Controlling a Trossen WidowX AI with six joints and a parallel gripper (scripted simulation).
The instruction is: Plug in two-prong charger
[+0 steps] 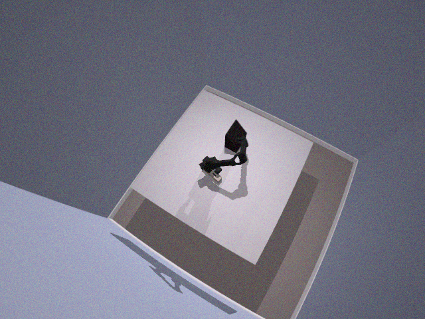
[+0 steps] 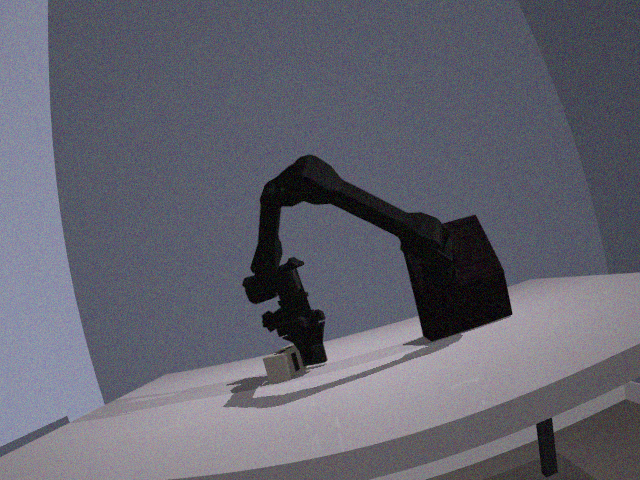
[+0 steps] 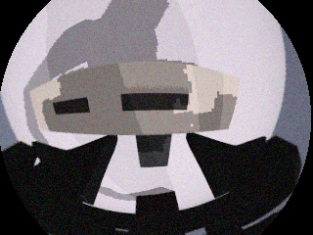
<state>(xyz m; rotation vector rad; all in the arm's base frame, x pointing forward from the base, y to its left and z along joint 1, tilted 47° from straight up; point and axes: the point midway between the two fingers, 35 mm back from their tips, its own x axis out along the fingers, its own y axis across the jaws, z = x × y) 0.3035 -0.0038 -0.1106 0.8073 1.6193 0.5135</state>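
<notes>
Now: the black two-prong charger 2 cm ahead of my gripper tip and 1 cm above it.
</notes>
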